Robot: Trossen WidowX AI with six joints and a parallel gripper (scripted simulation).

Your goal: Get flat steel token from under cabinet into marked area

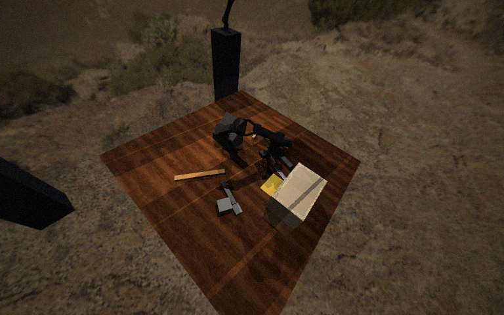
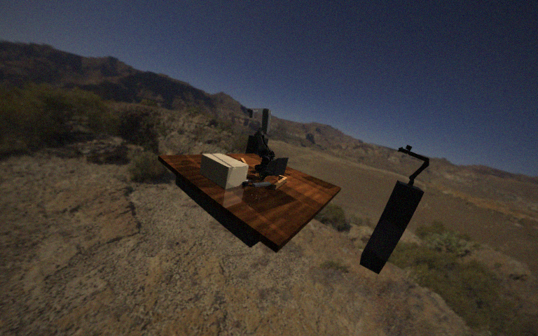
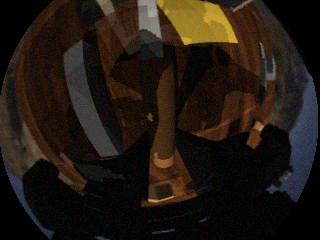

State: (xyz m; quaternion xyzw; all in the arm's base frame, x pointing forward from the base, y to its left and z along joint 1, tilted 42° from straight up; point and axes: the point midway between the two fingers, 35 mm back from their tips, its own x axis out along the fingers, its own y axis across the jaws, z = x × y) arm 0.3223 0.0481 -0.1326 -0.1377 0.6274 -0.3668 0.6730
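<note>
Right now my gripper tip is 80 mm short of the grey bar and 70 mm to the right of it. Round my gripper tip: steel token: 250 mm ahead, 120 mm to the right; then grey block: 460 mm to the right, 20 mm ahead, 10 mm above; then grey scraper: 410 mm to the right, 30 mm ahead.
</note>
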